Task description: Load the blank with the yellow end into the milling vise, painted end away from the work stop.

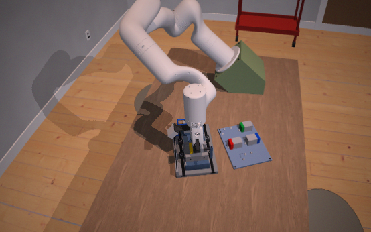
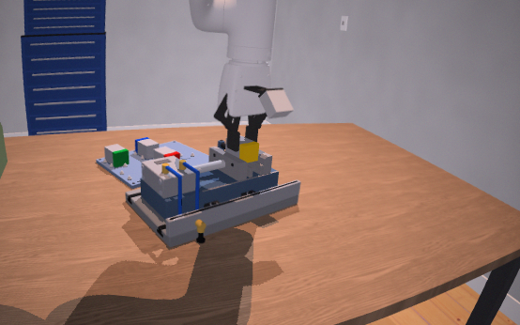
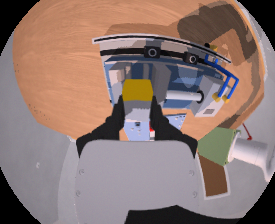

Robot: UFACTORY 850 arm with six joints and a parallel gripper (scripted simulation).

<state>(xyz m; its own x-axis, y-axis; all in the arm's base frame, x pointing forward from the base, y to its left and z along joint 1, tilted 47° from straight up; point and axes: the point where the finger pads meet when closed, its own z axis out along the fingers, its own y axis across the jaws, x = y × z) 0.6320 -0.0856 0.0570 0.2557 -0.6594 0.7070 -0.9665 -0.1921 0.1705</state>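
Now: the yellow-ended blank 2 cm below my hand. The rest, counted from my hand: red-ended blank (17 cm to the left, 12 cm behind, 10 cm below); then fixed jaw (5 cm below, 3 cm ahead, 1 cm to the left); then milling vise (8 cm below, 7 cm behind, 2 cm to the right).
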